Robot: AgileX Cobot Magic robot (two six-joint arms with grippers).
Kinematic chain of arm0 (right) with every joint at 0, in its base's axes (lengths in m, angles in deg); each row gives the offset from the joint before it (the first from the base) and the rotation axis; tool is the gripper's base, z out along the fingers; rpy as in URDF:
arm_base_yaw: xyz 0 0 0.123 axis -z
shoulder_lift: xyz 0 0 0 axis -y
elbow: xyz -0.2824 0 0.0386 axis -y
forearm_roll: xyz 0.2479 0 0.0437 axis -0.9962 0 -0.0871
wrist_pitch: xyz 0 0 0 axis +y
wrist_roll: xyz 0.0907 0 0.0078 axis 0.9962 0 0.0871
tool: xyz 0 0 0 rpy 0 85 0
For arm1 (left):
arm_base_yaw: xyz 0 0 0.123 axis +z
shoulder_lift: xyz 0 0 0 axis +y
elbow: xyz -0.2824 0 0.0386 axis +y
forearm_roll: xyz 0.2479 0 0.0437 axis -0.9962 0 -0.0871
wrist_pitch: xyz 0 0 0 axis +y
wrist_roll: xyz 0.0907 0 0.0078 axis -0.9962 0 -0.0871
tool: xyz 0 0 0 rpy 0 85 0
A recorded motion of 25 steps. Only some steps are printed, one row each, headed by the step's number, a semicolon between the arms.
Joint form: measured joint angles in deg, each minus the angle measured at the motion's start. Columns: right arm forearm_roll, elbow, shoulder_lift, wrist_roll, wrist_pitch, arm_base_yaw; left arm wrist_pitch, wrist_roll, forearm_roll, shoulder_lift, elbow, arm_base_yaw.
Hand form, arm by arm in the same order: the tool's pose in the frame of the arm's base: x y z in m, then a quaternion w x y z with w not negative. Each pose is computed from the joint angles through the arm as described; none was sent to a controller.
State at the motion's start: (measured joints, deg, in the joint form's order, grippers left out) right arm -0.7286 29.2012 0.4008 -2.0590 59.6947 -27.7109; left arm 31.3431 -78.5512 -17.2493 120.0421 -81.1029 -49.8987
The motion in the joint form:
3: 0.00 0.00 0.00 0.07 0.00 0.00; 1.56 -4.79 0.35 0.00 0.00 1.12
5: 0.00 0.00 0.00 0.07 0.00 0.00; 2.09 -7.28 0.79 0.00 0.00 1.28
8: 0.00 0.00 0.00 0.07 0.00 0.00; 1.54 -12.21 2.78 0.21 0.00 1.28
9: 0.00 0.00 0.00 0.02 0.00 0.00; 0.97 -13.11 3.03 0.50 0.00 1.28
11: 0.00 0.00 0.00 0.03 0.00 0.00; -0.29 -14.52 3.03 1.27 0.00 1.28
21: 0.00 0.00 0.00 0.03 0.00 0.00; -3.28 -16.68 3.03 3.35 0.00 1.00
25: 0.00 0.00 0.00 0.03 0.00 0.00; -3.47 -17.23 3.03 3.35 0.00 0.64
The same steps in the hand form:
3: -0.0061 -0.0021 0.2814 0.52173 -0.21649 0.81556 0.12564; 0.2955 -0.3154 0.1443 0.15897 0.92820 0.29738 0.15725
5: -0.0061 -0.0021 0.2814 0.52173 -0.21649 0.81556 0.12564; 0.2957 -0.3141 0.1440 0.15185 0.93417 0.28194 0.15741
8: -0.0061 -0.0021 0.2814 0.52173 -0.21649 0.81556 0.12564; 0.2947 -0.3158 0.1423 0.15262 0.94300 0.25301 0.15314
9: -0.0061 -0.0021 0.2814 0.52178 -0.21684 0.81547 0.12541; 0.2950 -0.3167 0.1404 0.15448 0.94444 0.24637 0.15320
11: -0.0061 -0.0021 0.2814 0.52177 -0.21677 0.81549 0.12545; 0.2960 -0.3185 0.1353 0.15703 0.94708 0.23302 0.15519
21: -0.0061 -0.0021 0.2814 0.52177 -0.21677 0.81549 0.12545; 0.2966 -0.3239 0.1213 0.16315 0.95138 0.20883 0.15701
25: -0.0061 -0.0021 0.2814 0.52177 -0.21677 0.81549 0.12545; 0.2947 -0.3260 0.1214 0.16443 0.95271 0.20104 0.15777

